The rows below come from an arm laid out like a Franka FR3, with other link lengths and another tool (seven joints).
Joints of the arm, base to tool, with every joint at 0 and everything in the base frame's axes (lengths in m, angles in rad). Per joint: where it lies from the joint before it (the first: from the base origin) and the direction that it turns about. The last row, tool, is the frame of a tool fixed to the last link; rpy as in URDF.
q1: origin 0 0 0.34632 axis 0 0 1
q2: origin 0 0 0 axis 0 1 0
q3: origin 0 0 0.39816 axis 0 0 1
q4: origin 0.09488 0 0 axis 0 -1 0
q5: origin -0.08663 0 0.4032 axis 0 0 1
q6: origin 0 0 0 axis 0 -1 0
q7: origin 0.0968 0 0 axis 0 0 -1
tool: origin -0.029 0.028 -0.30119 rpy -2.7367 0 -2.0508
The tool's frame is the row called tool.
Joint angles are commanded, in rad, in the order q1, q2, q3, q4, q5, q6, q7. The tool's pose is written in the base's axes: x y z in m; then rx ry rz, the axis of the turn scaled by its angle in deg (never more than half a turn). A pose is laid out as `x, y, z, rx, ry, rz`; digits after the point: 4 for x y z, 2 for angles.
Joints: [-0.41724, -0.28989, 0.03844, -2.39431, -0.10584, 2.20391, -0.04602]
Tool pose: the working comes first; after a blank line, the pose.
Where each joint sits with the arm in this pose, in the base's axes (m; each line is computed from the numbers above, not from the rounded line before):
q1: 0.0000 0.0000 0.3463
q2: 0.0000 0.0000 0.3463
q3: -0.1040 0.0461 0.7279
q4: -0.0195 0.0126 0.7550
q5: 0.3432 -0.1339 0.6244
q6: 0.3432 -0.1339 0.6244
q7: 0.4347 -0.1639 0.6336
the tool: 0.4322 -0.1677 0.3298

0.4322, -0.1677, 0.3298, -66.29, 151.22, -43.27
